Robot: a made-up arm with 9 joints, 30 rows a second.
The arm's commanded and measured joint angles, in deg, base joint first. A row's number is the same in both.
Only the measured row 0 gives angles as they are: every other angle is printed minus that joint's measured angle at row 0.
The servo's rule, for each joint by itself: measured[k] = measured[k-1] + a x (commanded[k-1-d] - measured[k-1]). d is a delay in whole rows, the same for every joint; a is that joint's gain. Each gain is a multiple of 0.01, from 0.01 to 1. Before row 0 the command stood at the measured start. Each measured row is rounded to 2 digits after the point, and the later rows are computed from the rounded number. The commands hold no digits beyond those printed.
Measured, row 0:
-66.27, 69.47, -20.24, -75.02, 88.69, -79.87, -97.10, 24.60, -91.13
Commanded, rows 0 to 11:
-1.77, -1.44, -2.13, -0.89, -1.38, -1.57, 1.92, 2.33, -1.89
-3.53, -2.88, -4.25, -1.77, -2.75, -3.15, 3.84, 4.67, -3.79
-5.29, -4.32, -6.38, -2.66, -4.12, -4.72, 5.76, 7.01, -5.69
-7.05, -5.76, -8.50, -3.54, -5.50, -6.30, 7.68, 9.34, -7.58
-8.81, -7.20, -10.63, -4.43, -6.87, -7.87, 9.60, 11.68, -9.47
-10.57, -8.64, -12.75, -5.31, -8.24, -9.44, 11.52, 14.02, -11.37
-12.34, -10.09, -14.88, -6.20, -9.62, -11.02, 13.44, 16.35, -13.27
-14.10, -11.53, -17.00, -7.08, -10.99, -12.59, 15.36, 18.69, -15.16
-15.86, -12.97, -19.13, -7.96, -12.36, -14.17, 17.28, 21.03, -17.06
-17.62, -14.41, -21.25, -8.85, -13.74, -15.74, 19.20, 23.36, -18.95
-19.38, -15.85, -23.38, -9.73, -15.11, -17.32, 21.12, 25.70, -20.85
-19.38, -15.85, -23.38, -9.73, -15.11, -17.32, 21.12, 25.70, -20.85
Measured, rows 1 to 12:
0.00, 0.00, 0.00, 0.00, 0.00, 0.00, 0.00, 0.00, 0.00
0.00, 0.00, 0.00, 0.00, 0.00, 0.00, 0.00, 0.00, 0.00
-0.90, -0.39, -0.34, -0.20, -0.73, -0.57, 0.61, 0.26, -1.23
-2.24, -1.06, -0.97, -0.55, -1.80, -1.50, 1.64, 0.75, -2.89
-3.80, -1.94, -1.84, -1.01, -3.03, -2.66, 2.96, 1.44, -4.71
-5.46, -2.97, -2.91, -1.57, -4.34, -3.97, 4.47, 2.31, -6.58
-7.17, -4.11, -4.15, -2.20, -5.68, -5.37, 6.11, 3.34, -8.46
-8.90, -5.33, -5.53, -2.88, -7.04, -6.84, 7.84, 4.51, -10.35
-10.65, -6.62, -7.03, -3.61, -8.41, -8.34, 9.63, 5.81, -12.25
-12.41, -7.95, -8.63, -4.37, -9.78, -9.87, 11.46, 7.23, -14.14
-14.17, -9.31, -10.31, -5.16, -11.15, -11.42, 13.32, 8.75, -16.04
-15.93, -10.69, -12.06, -5.97, -12.52, -12.98, 15.20, 10.36, -17.93
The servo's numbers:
d 2
a 0.51 0.27 0.16 0.22 0.53 0.36 0.32 0.11 0.65

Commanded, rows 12 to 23:
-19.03, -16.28, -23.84, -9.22, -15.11, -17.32, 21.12, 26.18, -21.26
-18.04, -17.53, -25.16, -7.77, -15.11, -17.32, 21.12, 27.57, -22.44
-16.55, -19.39, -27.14, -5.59, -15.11, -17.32, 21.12, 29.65, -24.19
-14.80, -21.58, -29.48, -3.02, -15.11, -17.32, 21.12, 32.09, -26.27
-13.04, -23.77, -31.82, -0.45, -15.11, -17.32, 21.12, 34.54, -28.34
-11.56, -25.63, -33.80, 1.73, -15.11, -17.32, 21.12, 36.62, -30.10
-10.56, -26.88, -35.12, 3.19, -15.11, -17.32, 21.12, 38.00, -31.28
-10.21, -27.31, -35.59, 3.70, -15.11, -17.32, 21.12, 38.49, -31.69
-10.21, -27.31, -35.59, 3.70, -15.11, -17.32, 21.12, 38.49, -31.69
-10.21, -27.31, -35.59, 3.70, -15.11, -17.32, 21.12, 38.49, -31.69
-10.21, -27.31, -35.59, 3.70, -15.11, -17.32, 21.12, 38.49, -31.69
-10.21, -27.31, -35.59, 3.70, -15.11, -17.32, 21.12, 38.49, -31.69
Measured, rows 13 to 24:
-17.69, -12.08, -13.87, -6.80, -13.89, -14.54, 17.09, 12.05, -19.83
-18.55, -13.10, -15.39, -7.44, -14.54, -15.54, 18.38, 13.55, -20.49
-18.79, -13.96, -16.74, -7.83, -14.84, -16.18, 19.26, 14.94, -20.99
-18.41, -14.92, -18.09, -7.82, -14.98, -16.59, 19.86, 16.33, -21.93
-17.46, -16.13, -19.54, -7.33, -15.05, -16.85, 20.26, 17.80, -23.40
-16.10, -17.60, -21.13, -6.38, -15.08, -17.02, 20.54, 19.37, -25.27
-14.54, -19.27, -22.84, -5.08, -15.10, -17.13, 20.73, 21.04, -27.27
-13.02, -20.99, -24.59, -3.58, -15.11, -17.20, 20.85, 22.75, -29.11
-11.77, -22.58, -26.27, -2.09, -15.11, -17.24, 20.94, 24.43, -30.52
-10.97, -23.86, -27.76, -0.82, -15.11, -17.27, 21.00, 25.98, -31.28
-10.58, -24.79, -29.01, 0.17, -15.11, -17.29, 21.04, 27.36, -31.55
-10.39, -25.47, -30.06, 0.95, -15.11, -17.30, 21.07, 28.58, -31.64

